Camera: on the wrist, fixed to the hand. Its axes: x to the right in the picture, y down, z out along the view.
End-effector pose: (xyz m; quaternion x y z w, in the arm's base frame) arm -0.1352 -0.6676 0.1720 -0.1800 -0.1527 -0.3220 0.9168
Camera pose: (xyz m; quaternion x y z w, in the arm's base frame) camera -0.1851 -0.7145 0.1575 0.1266 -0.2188 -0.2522 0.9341
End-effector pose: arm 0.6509 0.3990 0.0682 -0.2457 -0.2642 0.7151 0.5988
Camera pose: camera 0.7161 0.3925 0.0928 -0.0667 -0.0049 0.7612 0.6451
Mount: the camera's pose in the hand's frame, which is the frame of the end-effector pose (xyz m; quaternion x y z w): -0.0179 -0.0630 -0.0248 0.3161 0.0282 0.0109 0.9482
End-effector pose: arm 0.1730 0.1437 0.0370 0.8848 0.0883 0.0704 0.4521
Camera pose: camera 0.1447 0.1956 -0.0006 0.9809 0.1091 0.0687 0.1457
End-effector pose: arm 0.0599 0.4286 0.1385 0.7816 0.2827 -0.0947 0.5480
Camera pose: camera 0.0068 0.4602 0.1056 0.9201 0.2451 -0.1511 0.2656
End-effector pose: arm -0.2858 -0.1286 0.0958 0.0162 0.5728 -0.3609 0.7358
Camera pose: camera -0.3425 -0.1551 0.1271 0.2644 0.4496 -0.5148 0.6804
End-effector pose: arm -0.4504 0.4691 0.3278 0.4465 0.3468 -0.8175 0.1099
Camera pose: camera -0.4547 0.5296 0.3628 -0.4850 -0.0687 0.8710 0.0378
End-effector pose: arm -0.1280 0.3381 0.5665 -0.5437 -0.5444 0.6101 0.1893
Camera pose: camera -0.1231 0.3559 0.6341 -0.4788 -0.3121 0.7373 0.3601
